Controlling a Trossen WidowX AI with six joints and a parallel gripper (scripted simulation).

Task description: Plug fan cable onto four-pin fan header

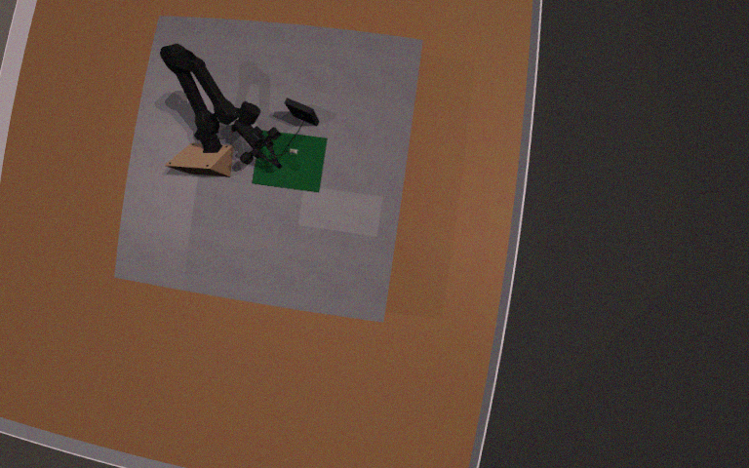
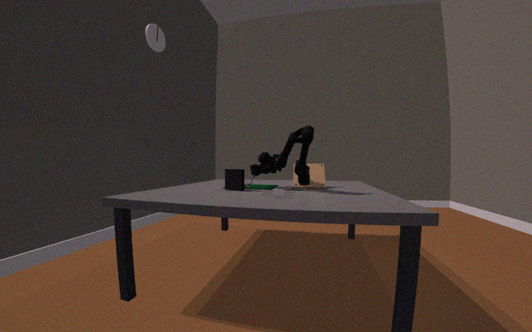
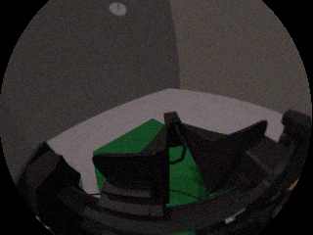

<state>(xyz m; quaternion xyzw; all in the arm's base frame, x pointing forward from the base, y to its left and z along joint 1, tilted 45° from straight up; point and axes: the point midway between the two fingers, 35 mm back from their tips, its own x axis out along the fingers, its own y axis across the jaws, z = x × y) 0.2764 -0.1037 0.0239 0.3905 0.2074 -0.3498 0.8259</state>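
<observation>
Right now the green board is 20 mm ahead of my gripper tip, 30 mm to the left of it and 110 mm below it. Also, from my gripper tip: fan header: 40 mm ahead, 70 mm to the left, 100 mm below; fan plug: 10 mm below; black fan: 90 mm ahead, 210 mm to the left, 40 mm below.
</observation>
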